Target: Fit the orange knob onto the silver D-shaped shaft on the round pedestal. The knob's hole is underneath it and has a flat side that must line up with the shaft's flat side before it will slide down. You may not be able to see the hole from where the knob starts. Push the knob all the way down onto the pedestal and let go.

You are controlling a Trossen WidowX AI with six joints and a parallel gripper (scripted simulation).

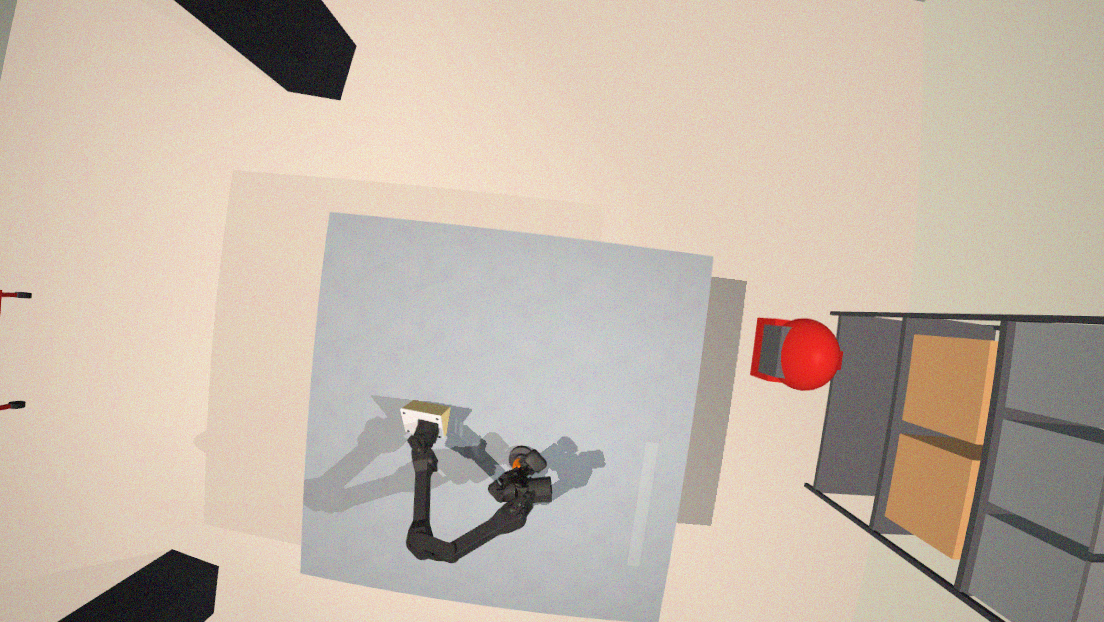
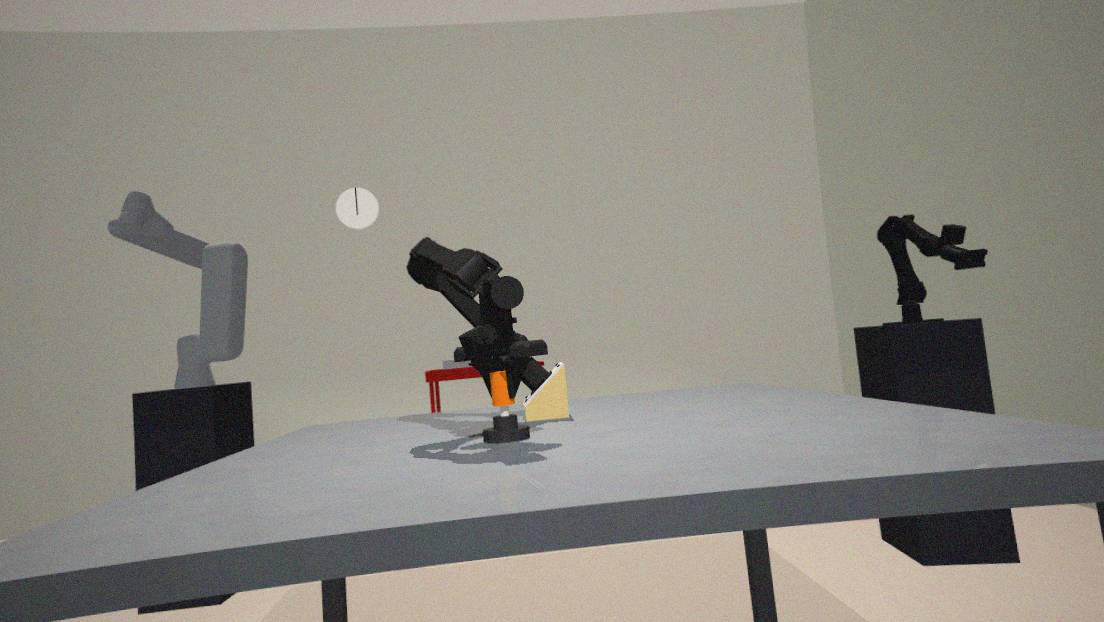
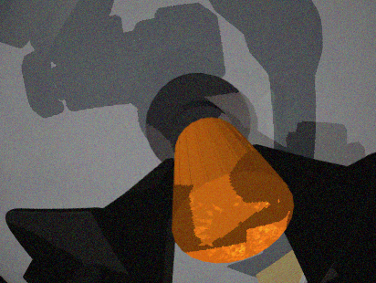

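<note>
Now: gripper tip 40 mm above the round black pedestal. Also, from my gripper tip: orange knob (30 mm above).
</note>
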